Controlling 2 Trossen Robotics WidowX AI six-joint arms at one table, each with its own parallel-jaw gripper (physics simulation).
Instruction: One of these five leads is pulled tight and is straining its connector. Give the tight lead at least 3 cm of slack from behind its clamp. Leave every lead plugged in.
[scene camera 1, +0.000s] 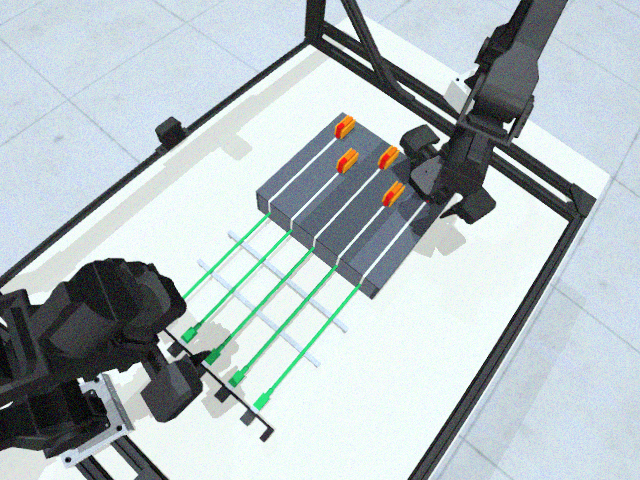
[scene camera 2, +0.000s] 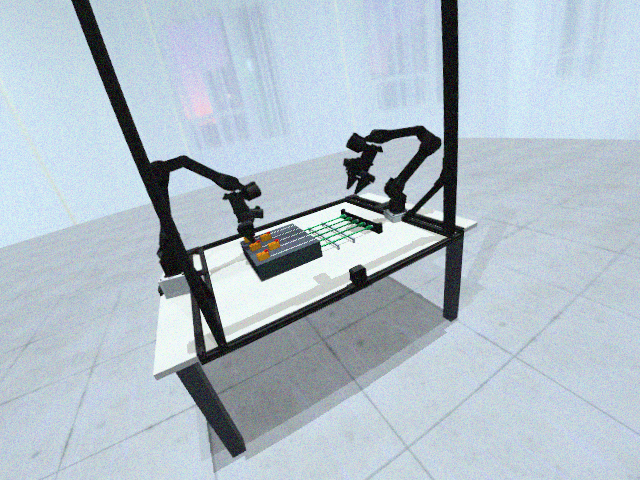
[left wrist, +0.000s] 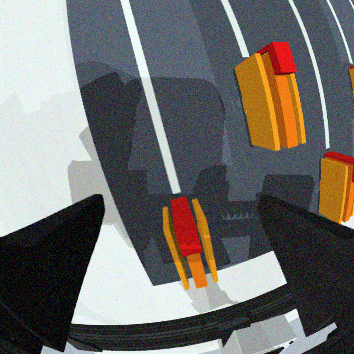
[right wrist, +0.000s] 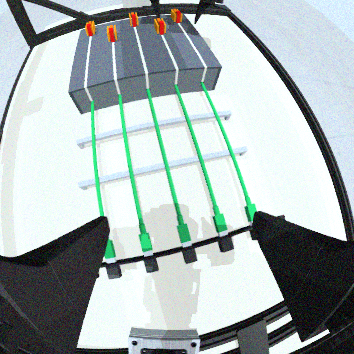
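Seen in the pictures: left gripper, fingertip midpoint: (scene camera 2: 254, 239) (left wrist: 183, 203) (right wrist: 176, 21); right gripper, fingertip midpoint: (scene camera 1: 190, 326) (scene camera 2: 350, 191) (right wrist: 182, 222); left arm's base, origin of the base link: (scene camera 2: 175, 271); right arm's base, origin of the base link: (scene camera 1: 82, 418) (scene camera 2: 397, 211).
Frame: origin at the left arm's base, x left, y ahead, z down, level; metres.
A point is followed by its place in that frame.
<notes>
Several green leads run from green connectors (scene camera 1: 262, 400) @[x 0.279, y 0.719, z 0.046 m] (right wrist: 183, 233) @[x 0.179, y 0.753, z 0.046 m] at a black rail over two pale bars to a dark grey block (scene camera 1: 310, 170) @[x -0.011, y 0.442, z 0.010 m] (scene camera 2: 292, 263) (right wrist: 150, 85) @[x 0.113, y 0.509, z 0.043 m]. White lines cross the block to orange clamps with red parts. I cannot tell which lead is tight. My left gripper (scene camera 2: 249, 238) @[x 0.149, y 0.294, z 0.009 m] (left wrist: 183, 203) @[x 0.149, y 0.294, z 0.009 m] is open, low over the block's end; in the left wrist view one clamp (left wrist: 186, 227) @[x 0.152, y 0.297, z -0.019 m] shows between its fingertips, not gripped. In scene camera 1 the gripper hides that clamp. My right gripper (scene camera 2: 353, 190) @[x 0.162, y 0.748, z -0.095 m] (right wrist: 182, 222) @[x 0.162, y 0.748, z -0.095 m] is open and empty, high above the connector rail.
Beside the left gripper stands a neighbouring clamp (scene camera 1: 393, 194) @[x 0.120, y 0.358, z -0.020 m] (left wrist: 272, 100) @[x 0.116, y 0.347, z -0.008 m]. Other clamps (scene camera 1: 388, 158) @[x 0.049, y 0.310, z -0.006 m] (scene camera 1: 347, 161) @[x 0.016, y 0.381, z -0.007 m] (scene camera 1: 344, 127) @[x -0.051, y 0.340, z -0.008 m] stand farther along the block. The pale bars (scene camera 1: 286, 281) @[x 0.134, y 0.584, z 0.056 m] (scene camera 1: 258, 312) @[x 0.155, y 0.653, z 0.055 m] lie under the leads. A black frame borders the table.
</notes>
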